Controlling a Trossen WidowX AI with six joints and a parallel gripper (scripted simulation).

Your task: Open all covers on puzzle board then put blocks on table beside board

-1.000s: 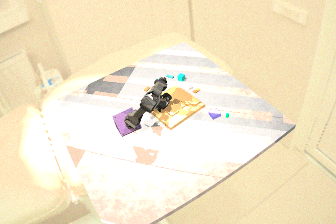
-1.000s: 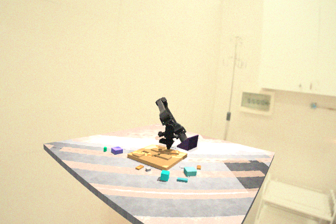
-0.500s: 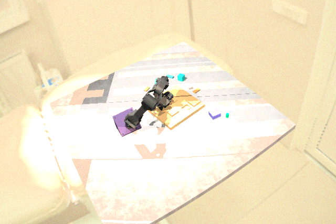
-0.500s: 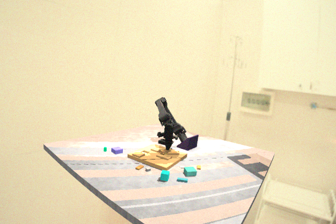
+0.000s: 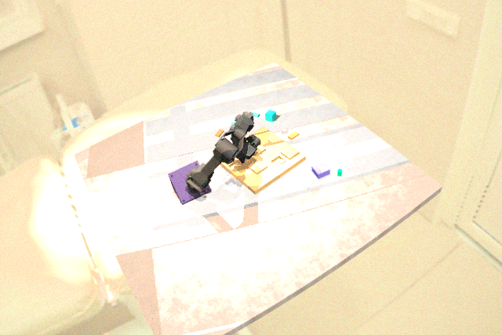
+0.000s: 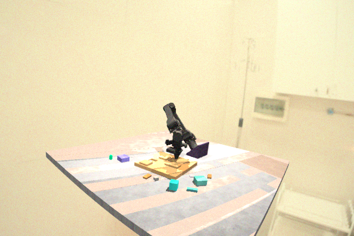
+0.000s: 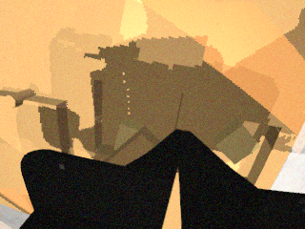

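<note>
Right now my gripper tip is 27 cm short of the small grey piece, 9 cm to the right of it and 2 cm above it. The rest, counted from my gripper tip: purple block (26 cm ahead, 23 cm to the right, 1 cm below); cyan cube (27 cm ahead, 22 cm to the left); teal block (27 cm to the left, 11 cm ahead, 1 cm below).
</note>
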